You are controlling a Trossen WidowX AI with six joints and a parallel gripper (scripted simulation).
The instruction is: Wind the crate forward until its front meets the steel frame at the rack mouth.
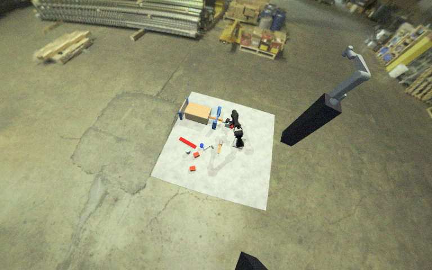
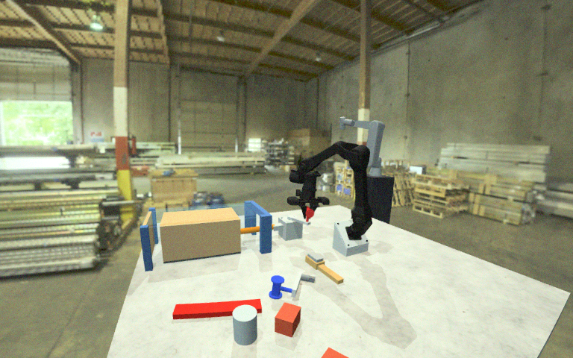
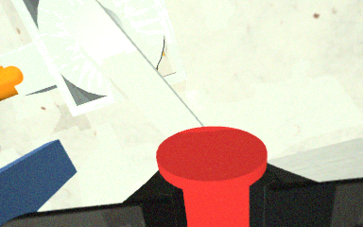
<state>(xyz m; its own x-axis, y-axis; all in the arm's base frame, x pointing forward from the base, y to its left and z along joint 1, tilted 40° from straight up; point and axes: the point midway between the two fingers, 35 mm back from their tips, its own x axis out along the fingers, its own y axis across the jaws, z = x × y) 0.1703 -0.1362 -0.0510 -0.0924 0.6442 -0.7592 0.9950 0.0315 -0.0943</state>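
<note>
Now: gripper tip 2 cm short of the red-knobbed winch handle, 3 cm to the left of it and 1 cm above it. The rest, counted from my gripper tip: blue frame 21 cm ahead, 6 cm to the right, 1 cm below; then red knob 2 cm above; then grey winch 4 cm ahead, 9 cm to the right, 8 cm below.
</note>
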